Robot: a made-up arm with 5 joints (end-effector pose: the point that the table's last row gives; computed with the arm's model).
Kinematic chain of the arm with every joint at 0, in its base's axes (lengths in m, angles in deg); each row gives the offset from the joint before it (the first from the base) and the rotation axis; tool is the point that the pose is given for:
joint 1: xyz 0 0 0.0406 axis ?
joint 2: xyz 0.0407 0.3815 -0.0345 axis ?
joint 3: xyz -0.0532 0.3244 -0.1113 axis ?
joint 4: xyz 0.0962 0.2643 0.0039 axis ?
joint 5: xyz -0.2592 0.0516 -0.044 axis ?
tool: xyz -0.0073 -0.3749 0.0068
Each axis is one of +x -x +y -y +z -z.
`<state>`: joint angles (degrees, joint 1 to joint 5).
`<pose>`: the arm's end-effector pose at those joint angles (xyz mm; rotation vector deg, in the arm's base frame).
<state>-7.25 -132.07 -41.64 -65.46 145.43</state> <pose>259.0 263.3 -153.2 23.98 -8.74 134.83</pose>
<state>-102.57 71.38 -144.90 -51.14 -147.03</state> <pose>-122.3 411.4 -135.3 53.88 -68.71 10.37</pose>
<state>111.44 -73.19 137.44 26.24 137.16</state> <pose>-427.5 610.1 37.8 -43.56 95.18 99.60</pose>
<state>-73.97 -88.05 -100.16 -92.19 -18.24</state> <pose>330.9 709.6 -114.2 170.13 4.11 3.83</pose>
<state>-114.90 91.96 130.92 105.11 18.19</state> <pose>-836.4 327.1 -285.9 -40.94 -47.13 -15.39</pose>
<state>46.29 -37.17 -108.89 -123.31 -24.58</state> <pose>-146.3 1047.7 106.4 -105.38 -24.10 122.43</pose>
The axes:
joint 1: +y
joint 2: +x
joint 3: +y
joint 4: -z
joint 5: -y

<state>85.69 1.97 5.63 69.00 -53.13</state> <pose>-145.1 1098.8 342.7 -26.85 123.48 -84.32</pose>
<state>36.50 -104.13 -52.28 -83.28 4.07</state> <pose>-9.2 479.9 -392.9 -75.89 52.20 141.19</pose>
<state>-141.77 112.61 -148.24 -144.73 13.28</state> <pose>-3.6 -55.4 -643.5 16.53 139.93 70.40</pose>
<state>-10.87 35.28 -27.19 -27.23 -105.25</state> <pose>28.5 610.3 10.4 -0.33 57.99 33.62</pose>
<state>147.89 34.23 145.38 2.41 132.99</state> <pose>-10.7 593.2 -138.4 19.93 153.74 -41.61</pose>
